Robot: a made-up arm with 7 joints.
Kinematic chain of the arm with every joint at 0, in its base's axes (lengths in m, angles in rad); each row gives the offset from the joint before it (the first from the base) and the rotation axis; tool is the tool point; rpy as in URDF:
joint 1: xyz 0 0 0.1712 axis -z
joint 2: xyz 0 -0.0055 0.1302 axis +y
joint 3: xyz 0 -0.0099 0.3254 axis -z
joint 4: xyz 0 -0.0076 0.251 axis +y
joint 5: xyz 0 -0.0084 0.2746 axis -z
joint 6: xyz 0 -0.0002 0.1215 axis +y
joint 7: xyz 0 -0.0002 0.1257 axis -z
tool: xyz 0 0 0 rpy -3.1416 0 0
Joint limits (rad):
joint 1: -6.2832..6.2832
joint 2: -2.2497..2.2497
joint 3: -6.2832..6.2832
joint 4: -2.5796..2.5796
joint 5: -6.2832..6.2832
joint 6: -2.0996..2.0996
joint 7: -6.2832..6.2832
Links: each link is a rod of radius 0.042 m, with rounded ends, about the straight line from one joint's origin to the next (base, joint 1, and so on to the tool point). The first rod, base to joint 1, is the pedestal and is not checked.
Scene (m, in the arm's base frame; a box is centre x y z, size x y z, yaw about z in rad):
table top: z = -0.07
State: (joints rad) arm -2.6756 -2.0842 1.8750 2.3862 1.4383 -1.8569 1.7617
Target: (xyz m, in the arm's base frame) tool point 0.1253 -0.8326 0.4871
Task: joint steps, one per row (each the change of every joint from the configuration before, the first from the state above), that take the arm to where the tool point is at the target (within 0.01 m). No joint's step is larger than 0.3 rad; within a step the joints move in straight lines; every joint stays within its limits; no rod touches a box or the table.
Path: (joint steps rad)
1: 0.2706 0.1110 -0.0956 -0.2469 -0.0615 0.0441 0.0000
2: 0.2706 0.1110 -0.0955 -0.2469 -0.0614 0.0441 0.0000
3: 0.2706 0.1110 -0.0956 -0.2469 -0.0615 0.0442 0.0000
4: 0.2706 0.1110 -0.0956 -0.2469 -0.0614 0.0441 0.0000
5: 0.2706 0.1110 -0.0955 -0.2469 -0.0615 0.0441 0.0000

